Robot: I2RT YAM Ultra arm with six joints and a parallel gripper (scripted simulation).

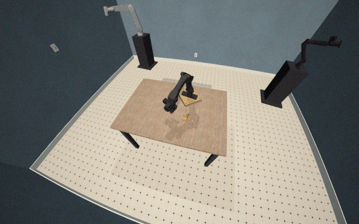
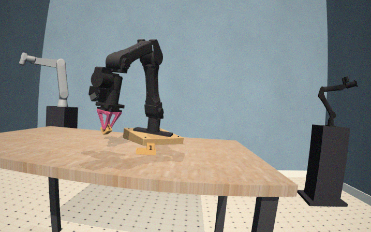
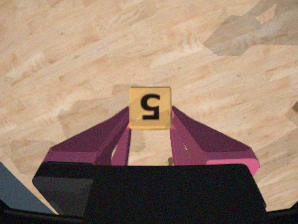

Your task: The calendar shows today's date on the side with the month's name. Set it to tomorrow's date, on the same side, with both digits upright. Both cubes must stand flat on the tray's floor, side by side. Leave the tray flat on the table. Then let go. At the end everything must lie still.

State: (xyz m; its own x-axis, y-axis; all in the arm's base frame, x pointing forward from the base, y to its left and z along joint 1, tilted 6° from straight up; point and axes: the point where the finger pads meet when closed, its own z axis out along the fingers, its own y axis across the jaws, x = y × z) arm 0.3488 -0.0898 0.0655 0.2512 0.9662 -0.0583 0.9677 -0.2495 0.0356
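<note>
Now: hand 1 cm above the digit cube. The rest, counted from my hand: tan tray 3 cm behind, 15 cm to the left, 8 cm below.
</note>
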